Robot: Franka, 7 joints.
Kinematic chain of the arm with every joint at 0, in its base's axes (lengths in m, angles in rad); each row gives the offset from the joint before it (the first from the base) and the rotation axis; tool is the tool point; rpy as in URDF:
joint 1: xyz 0 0 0.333 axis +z
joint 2: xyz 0 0 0 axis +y
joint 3: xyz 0 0 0.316 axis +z
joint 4: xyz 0.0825 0 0 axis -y
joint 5: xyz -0.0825 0 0.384 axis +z
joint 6: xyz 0 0 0 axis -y
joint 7: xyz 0.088 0 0 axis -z
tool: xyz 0 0 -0.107 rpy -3.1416 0 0
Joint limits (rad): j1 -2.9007..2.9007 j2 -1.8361..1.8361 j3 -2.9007..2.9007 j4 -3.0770..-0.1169 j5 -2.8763..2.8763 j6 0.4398..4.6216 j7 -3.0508..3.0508
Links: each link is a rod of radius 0.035 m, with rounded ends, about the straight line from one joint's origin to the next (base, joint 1, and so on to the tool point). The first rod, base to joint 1, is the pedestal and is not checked.
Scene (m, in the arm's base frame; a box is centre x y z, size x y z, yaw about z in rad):
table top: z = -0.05
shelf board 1: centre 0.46 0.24 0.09 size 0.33 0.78 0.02 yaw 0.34
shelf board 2: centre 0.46 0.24 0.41 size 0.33 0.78 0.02 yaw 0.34
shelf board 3: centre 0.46 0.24 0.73 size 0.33 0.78 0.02 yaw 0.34
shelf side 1: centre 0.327 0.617 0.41 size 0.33 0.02 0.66 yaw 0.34
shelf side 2: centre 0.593 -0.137 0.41 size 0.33 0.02 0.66 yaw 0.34
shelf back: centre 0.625 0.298 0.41 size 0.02 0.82 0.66 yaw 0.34
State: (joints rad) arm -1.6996 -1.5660 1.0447 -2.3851 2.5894 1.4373 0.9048
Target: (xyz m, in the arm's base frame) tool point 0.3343 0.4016 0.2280
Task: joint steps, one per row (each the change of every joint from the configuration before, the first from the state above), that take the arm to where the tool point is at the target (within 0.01 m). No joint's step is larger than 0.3 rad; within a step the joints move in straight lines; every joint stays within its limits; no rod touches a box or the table.
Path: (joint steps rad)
1: 0.2822 0.0565 -0.0733 -0.0526 -0.0213 0.0687 -0.0870
2: 0.2823 0.0565 -0.0732 -0.0526 -0.0214 0.0687 -0.0871
3: 0.2822 0.0566 -0.0733 -0.0526 -0.0213 0.0687 -0.0870
4: 0.2823 0.0565 -0.0733 -0.0526 -0.0213 0.0687 -0.0870
5: 0.2822 0.0565 -0.0733 -0.0525 -0.0213 0.0687 -0.0871
6: 0.2822 0.0565 -0.0732 -0.0526 -0.0214 0.0687 -0.0870
7: 0.2823 0.0566 -0.0733 -0.0526 -0.0213 0.0687 -0.0871
8: 0.2822 0.0565 -0.0733 -0.0526 -0.0213 0.0687 -0.0870
9: -0.2440 -0.0705 0.2789 -0.0152 -0.0360 -0.2888 0.1741
10: -0.2440 -0.0704 0.2789 -0.0151 -0.0359 -0.2888 0.1741
11: -0.2441 -0.0705 0.2790 -0.0152 -0.0359 -0.2888 0.1740
12: -0.2440 -0.0704 0.2789 -0.0151 -0.0359 -0.2888 0.1741
13: -0.2717 -0.0850 0.0176 0.2441 0.0806 0.1685 0.0000
14: -0.2716 -0.0849 0.0177 0.2440 0.0806 0.1685 0.0000

